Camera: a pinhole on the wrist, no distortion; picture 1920 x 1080 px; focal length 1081.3 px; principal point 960.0 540.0 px. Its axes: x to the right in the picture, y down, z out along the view. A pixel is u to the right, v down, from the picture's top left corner.
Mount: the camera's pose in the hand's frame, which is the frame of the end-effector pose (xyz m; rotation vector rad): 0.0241 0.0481 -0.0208 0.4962 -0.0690 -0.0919
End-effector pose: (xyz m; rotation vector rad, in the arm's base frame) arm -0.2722 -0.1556 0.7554 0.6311 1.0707 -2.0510
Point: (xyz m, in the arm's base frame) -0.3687 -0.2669 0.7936
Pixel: 1390.8 447.9
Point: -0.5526 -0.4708 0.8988
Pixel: 1482.1 564.4
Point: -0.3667 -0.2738 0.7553
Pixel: 1658.9 544.5
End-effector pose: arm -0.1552 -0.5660 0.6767 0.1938 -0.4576 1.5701
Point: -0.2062 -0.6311 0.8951
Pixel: 1055.5 952.4
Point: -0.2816 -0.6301 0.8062
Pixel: outside the picture
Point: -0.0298 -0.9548 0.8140
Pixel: 88.3 358.5
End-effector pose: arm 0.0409 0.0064 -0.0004 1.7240 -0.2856 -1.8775
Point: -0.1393 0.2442 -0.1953
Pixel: outside the picture
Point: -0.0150 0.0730 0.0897
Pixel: outside the picture
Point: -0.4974 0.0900 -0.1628
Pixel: 1196.2 439.5
